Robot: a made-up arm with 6 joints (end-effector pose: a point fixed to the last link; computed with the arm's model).
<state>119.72 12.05 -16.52 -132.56 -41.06 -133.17</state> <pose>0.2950 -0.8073 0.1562 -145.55 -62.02 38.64</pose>
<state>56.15 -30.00 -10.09 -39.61 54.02 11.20</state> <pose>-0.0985 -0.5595 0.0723 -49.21 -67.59 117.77</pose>
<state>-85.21 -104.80 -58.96 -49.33 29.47 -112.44</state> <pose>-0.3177 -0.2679 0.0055 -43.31 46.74 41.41</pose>
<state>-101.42 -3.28 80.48 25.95 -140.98 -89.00</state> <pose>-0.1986 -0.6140 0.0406 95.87 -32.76 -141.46</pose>
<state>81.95 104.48 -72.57 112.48 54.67 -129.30</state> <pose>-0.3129 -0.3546 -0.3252 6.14 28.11 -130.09</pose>
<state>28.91 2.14 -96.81 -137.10 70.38 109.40</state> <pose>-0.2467 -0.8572 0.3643 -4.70 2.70 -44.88</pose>
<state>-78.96 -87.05 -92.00 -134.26 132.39 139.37</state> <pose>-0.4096 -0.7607 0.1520 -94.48 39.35 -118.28</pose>
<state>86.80 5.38 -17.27 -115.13 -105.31 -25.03</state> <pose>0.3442 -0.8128 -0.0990 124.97 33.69 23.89</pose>
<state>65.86 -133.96 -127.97 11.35 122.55 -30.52</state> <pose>0.3991 -0.5730 0.2091 44.00 -16.06 -97.63</pose>
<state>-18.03 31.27 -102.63 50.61 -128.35 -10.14</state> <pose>0.2715 -0.4305 0.4702 -128.47 -23.89 -11.35</pose>
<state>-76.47 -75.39 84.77 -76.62 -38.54 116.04</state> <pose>-0.1703 -0.4744 -0.4416 -26.42 40.25 -74.83</pose>
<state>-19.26 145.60 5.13 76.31 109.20 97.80</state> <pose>0.0339 -0.4459 0.6685 67.75 -44.15 -91.33</pose>
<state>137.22 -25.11 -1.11 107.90 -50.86 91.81</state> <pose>0.0431 -0.4274 0.3153 3.75 6.79 -174.68</pose>
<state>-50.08 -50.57 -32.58 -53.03 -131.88 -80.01</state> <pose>-0.4845 -0.7101 0.0447 -38.49 -23.41 -169.01</pose>
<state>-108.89 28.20 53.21 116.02 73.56 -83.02</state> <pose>-0.4053 -0.6928 -0.3428 -175.57 52.67 -123.16</pose>
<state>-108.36 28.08 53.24 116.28 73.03 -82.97</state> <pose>-0.4007 -0.6928 -0.3486 -174.42 53.42 -122.05</pose>
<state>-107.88 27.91 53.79 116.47 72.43 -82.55</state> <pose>-0.3953 -0.6903 -0.3591 -173.23 54.63 -120.75</pose>
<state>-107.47 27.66 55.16 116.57 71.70 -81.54</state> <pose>-0.3879 -0.6842 -0.3772 -171.84 56.58 -119.01</pose>
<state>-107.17 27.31 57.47 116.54 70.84 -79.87</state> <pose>-0.3780 -0.6735 -0.4033 -169.99 59.31 -116.57</pose>
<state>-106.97 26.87 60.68 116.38 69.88 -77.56</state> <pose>-0.3643 -0.6584 -0.4366 -167.20 62.68 -112.88</pose>
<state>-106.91 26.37 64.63 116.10 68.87 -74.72</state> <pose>-0.3464 -0.6396 -0.4744 -162.78 66.39 -107.30</pose>
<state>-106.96 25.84 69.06 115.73 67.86 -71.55</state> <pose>-0.3244 -0.6182 -0.5139 -155.69 69.97 -98.85</pose>
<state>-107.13 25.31 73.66 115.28 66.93 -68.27</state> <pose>-0.2995 -0.5958 -0.5516 -145.28 72.85 -86.97</pose>
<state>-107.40 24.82 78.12 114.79 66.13 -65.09</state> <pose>-0.2738 -0.5740 -0.5851 -132.12 74.57 -72.35</pose>
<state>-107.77 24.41 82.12 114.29 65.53 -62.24</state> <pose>-0.2502 -0.5545 -0.6122 -119.13 75.08 -58.01</pose>
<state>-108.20 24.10 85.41 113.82 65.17 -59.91</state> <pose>-0.2313 -0.5385 -0.6322 -109.12 74.85 -46.90</pose>
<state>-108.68 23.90 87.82 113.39 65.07 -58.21</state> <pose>-0.2194 -0.5267 -0.6451 -103.05 74.55 -40.02</pose>
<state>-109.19 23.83 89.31 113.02 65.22 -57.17</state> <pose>-0.2152 -0.5193 -0.6515 -100.41 74.59 -36.89</pose>
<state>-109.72 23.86 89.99 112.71 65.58 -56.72</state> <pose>-0.2181 -0.5156 -0.6525 -100.52 75.08 -36.81</pose>
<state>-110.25 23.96 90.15 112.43 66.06 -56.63</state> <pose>-0.2253 -0.5143 -0.6502 -102.49 75.85 -38.75</pose>
